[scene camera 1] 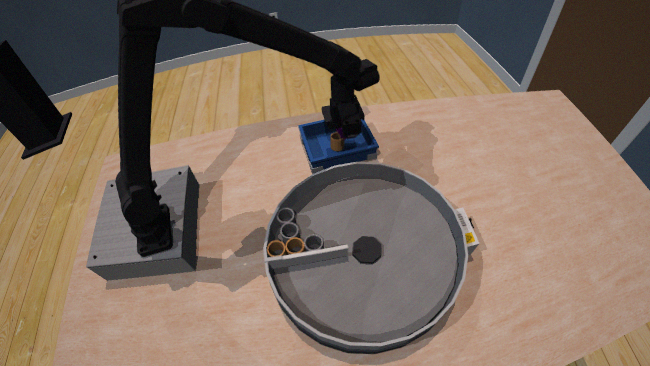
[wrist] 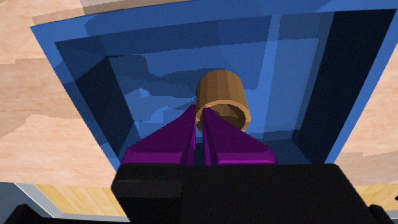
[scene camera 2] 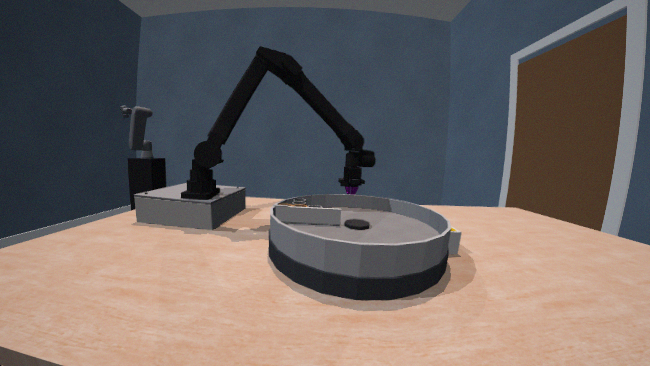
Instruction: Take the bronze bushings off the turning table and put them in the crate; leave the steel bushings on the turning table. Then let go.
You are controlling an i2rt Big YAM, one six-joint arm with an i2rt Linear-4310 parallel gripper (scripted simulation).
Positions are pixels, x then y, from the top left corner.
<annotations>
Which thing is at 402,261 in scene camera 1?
A turning table.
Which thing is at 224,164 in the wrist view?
The gripper.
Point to a turning table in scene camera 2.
At 382,227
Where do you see a bronze bushing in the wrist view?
221,90
</annotations>
